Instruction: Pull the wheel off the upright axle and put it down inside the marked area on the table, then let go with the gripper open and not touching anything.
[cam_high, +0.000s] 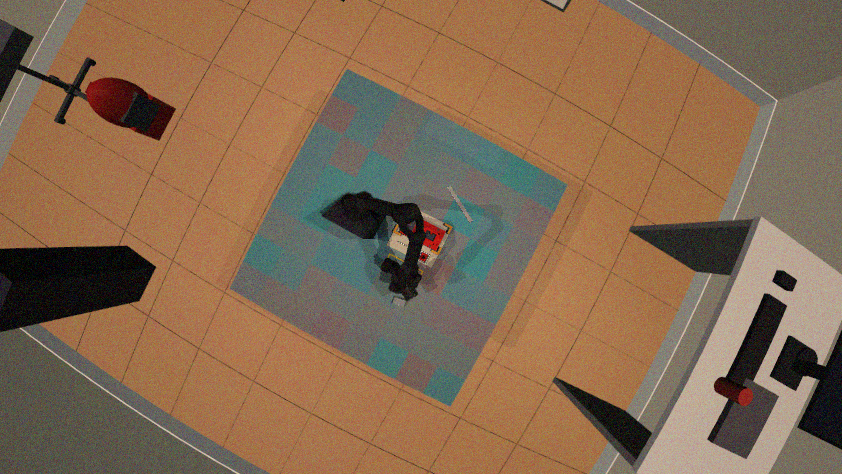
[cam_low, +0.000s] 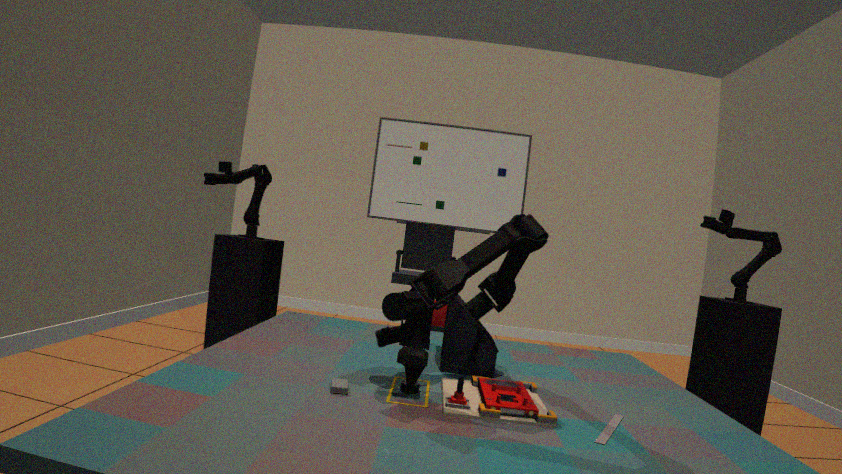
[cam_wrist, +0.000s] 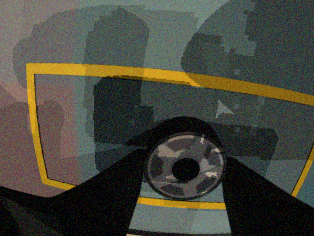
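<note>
Right now my gripper tip is right at the wheel. The rest, counted from my gripper tip: grey block (7 cm ahead, 14 cm to the right); thin grey strip (8 cm ahead, 43 cm to the left, 1 cm below); upright axle (6 cm ahead, 11 cm to the left, 2 cm above).
</note>
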